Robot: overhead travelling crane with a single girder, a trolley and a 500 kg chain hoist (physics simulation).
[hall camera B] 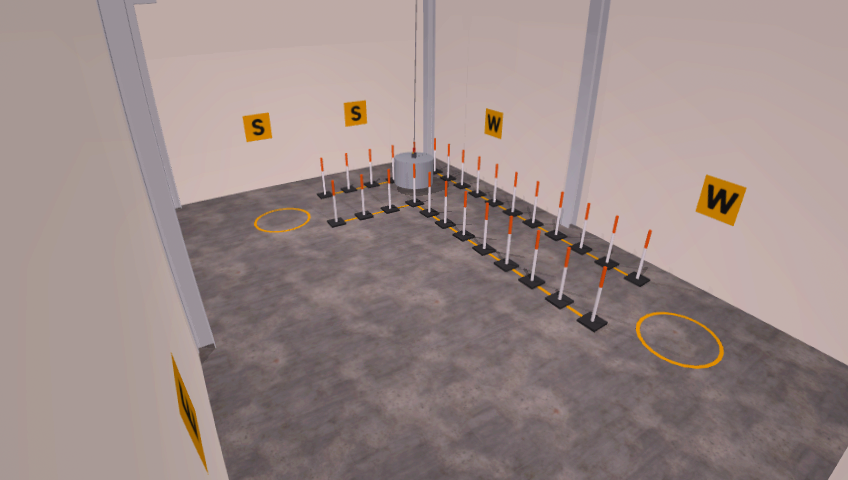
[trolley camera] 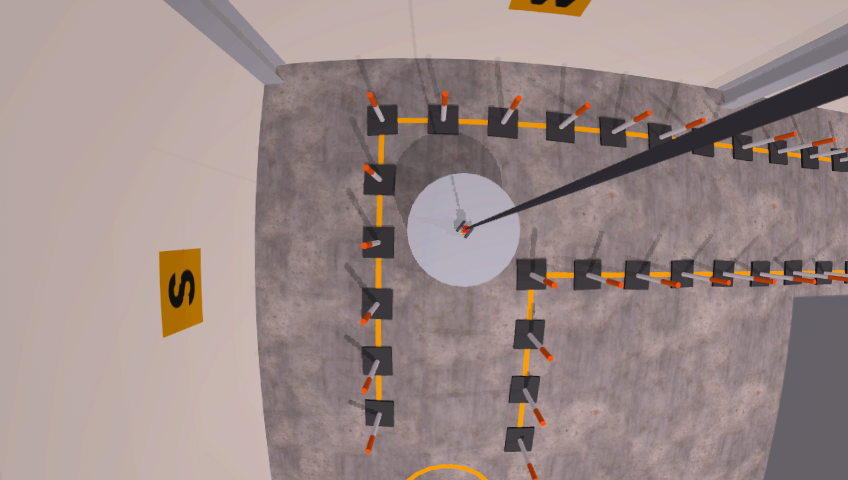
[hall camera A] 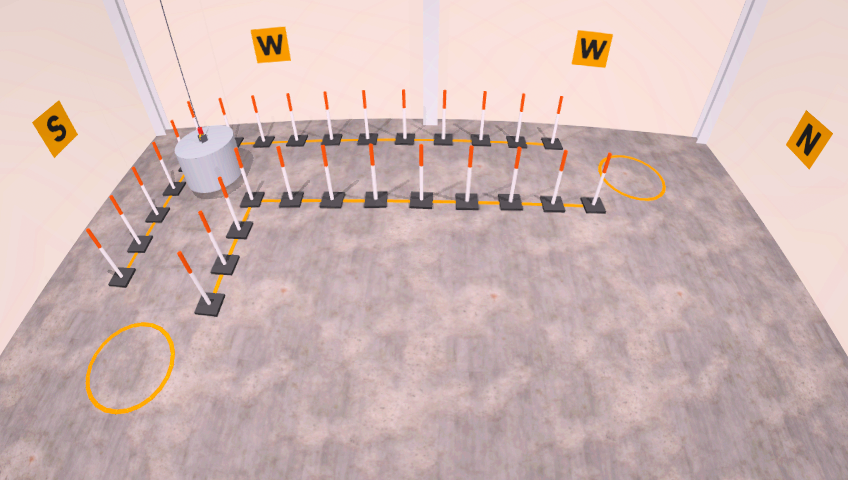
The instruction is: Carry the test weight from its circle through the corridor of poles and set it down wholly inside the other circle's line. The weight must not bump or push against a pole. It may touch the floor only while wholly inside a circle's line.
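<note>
The light grey cylindrical test weight (hall camera A: 205, 166) (hall camera B: 410, 172) (trolley camera: 452, 258) hangs upright at the corridor's bend, a little above the floor, with its shadow beside it. The hook, my gripper (hall camera A: 201, 135) (hall camera B: 414, 153) (trolley camera: 464, 228), is shut on the weight at its top centre. In the trolley camera a narrow gap shows between the weight and the inner corner pole's base (trolley camera: 531, 274); the left and upper pole rows stand farther off. One orange circle (hall camera A: 173, 358) (hall camera B: 282, 208) (trolley camera: 447, 466) lies past the short leg's end, the other circle (hall camera A: 664, 184) (hall camera B: 637, 327) past the long leg's end.
Orange-tipped white poles on black bases line both legs. The long leg's inner row ends at a pole base (hall camera A: 593, 205) (hall camera B: 592, 321), its outer row at another base (hall camera A: 552, 143) (hall camera B: 636, 278). The south wall (trolley camera: 119, 148) and west wall stand outside the outer rows.
</note>
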